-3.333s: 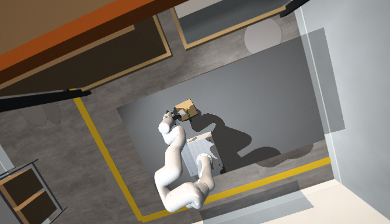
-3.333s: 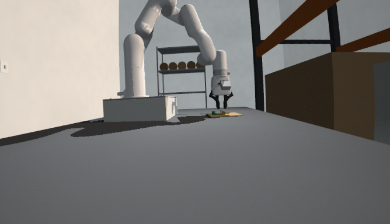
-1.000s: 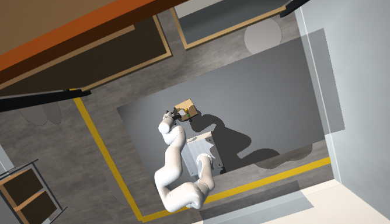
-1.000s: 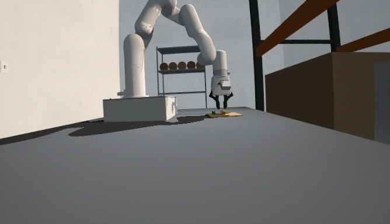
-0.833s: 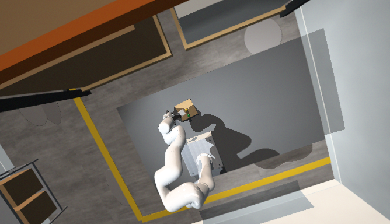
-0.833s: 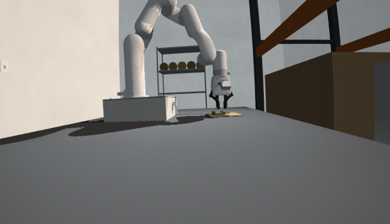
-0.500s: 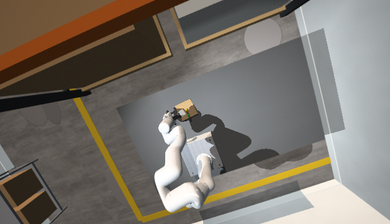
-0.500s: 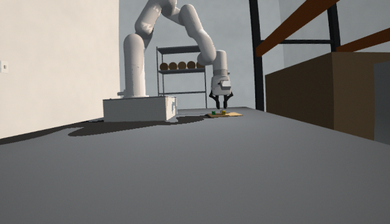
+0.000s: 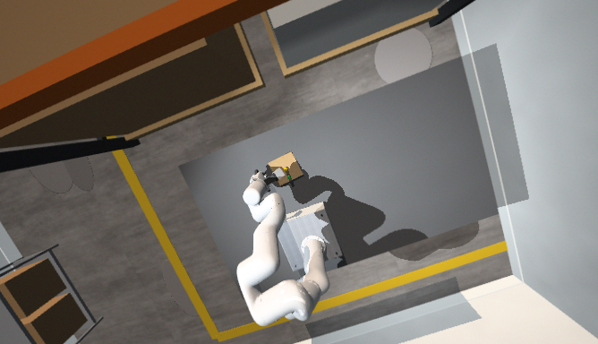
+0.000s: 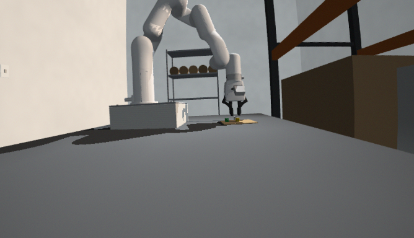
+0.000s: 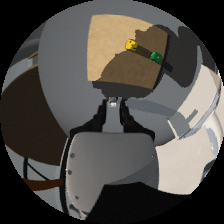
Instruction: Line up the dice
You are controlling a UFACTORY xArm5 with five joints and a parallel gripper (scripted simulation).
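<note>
Right now the white die is 30 mm below my hand. The rest, counted from my hand: yellow die (20 mm behind, 110 mm to the right, 30 mm below); then green die (70 mm behind, 110 mm to the right, 30 mm below); then tan mat (20 mm behind, 110 mm to the right, 40 mm below).
</note>
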